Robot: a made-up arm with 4 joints.
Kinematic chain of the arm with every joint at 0, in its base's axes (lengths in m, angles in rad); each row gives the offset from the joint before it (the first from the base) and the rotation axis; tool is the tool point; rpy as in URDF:
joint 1: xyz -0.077 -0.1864 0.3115 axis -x
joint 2: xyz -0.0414 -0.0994 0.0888 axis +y
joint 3: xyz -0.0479 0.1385 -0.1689 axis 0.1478 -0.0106 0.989
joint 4: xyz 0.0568 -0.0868 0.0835 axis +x
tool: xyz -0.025 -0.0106 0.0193 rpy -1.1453 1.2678 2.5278
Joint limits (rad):
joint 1: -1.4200..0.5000
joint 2: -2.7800..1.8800
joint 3: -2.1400..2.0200
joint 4: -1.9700..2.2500
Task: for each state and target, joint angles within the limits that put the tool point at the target. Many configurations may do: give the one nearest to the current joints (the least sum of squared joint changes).
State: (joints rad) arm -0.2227 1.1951 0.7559 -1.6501
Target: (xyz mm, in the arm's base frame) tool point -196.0 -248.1 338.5
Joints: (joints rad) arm -0.9033 1.3333 0.3465 -1.7293
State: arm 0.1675 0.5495 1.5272 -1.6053
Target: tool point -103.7 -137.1 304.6
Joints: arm 0.1838 0.2290 1.4848 -1.5466
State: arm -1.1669 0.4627 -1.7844 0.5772
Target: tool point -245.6 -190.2 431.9
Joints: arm -0.6996 0.4325 -2.1400 -0.1560
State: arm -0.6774 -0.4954 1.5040 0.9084
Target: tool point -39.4 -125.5 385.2
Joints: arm -0.7174 -0.2517 1.9420 0.8814
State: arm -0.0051 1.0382 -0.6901 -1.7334
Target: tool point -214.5 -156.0 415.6
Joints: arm 0.4705 0.9897 -0.8005 -1.7466
